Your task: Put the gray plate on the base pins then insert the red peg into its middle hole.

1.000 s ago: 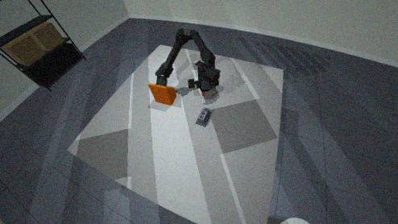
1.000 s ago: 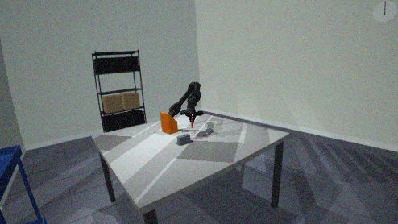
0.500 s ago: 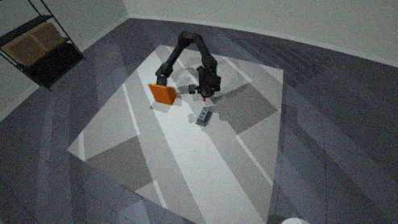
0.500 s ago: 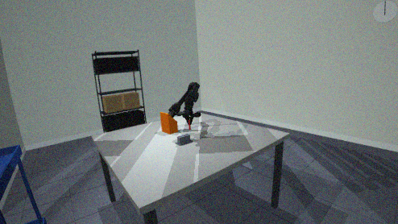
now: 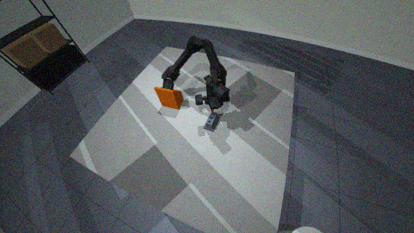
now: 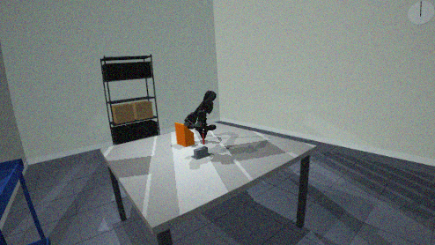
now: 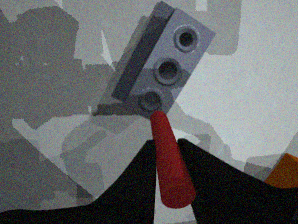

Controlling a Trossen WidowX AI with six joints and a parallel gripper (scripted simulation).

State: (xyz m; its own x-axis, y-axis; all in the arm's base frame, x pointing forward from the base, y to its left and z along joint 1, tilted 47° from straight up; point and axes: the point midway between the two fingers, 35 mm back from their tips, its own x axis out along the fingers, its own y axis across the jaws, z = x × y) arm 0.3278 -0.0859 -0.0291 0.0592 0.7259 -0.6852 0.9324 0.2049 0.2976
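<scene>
Now: gripper tip 70 mm above the gray plate and 40 mm to the left of it. Round my gripper tip: base: 110 mm below, 40 mm to the right; red peg: right at my gripper tip.
</scene>
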